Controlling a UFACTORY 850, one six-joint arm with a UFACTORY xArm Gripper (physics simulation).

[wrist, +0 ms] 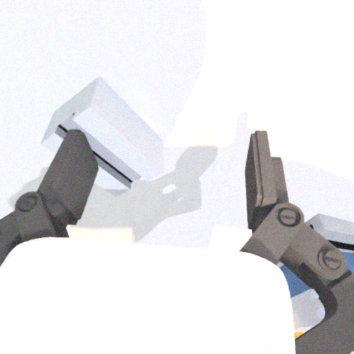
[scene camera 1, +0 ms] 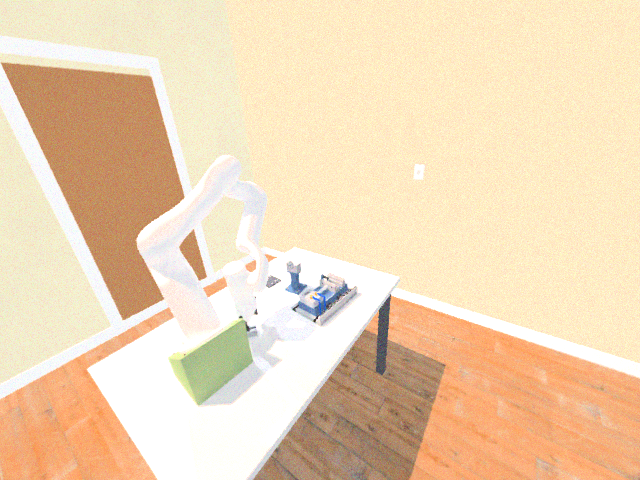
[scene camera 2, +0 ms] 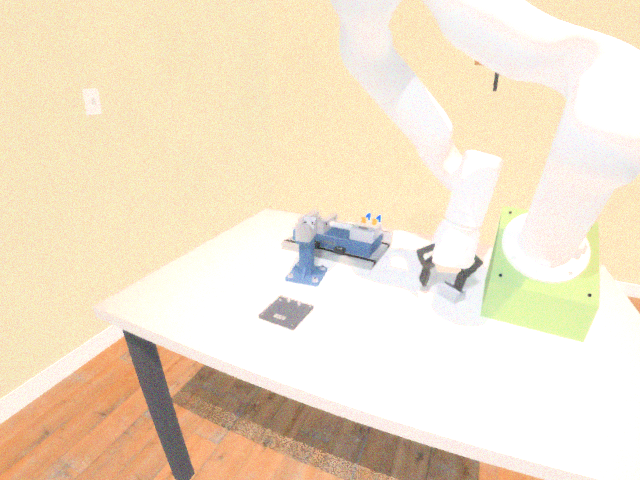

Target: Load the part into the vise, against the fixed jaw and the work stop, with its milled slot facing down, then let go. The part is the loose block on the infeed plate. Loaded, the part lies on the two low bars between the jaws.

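Note:
The part, a pale grey block (scene camera 1: pixel 252 333) (scene camera 2: pixel 450 292) (wrist: pixel 120 132), lies on the white table near the green base, off the infeed plate. Its slot shows as a dark line on the side by the left finger in the wrist view. My gripper (scene camera 1: pixel 249 324) (scene camera 2: pixel 440 285) (wrist: pixel 166 148) is open and empty, low near the block. In the wrist view the left finger overlaps the block's near side and the right finger stands well apart from it. The dark infeed plate (scene camera 2: pixel 285 313) lies beyond. The blue vise (scene camera 1: pixel 310 308) (scene camera 2: pixel 338 240) (wrist: pixel 298 281) stands at the back.
A green base block (scene camera 1: pixel 219 361) (scene camera 2: pixel 537 320) carries the arm beside the part. A blue pedestal (scene camera 1: pixel 295 279) (scene camera 2: pixel 306 255) with a grey head stands between the vise and the infeed plate. Blue and orange pieces (scene camera 2: pixel 371 219) show at one vise jaw.

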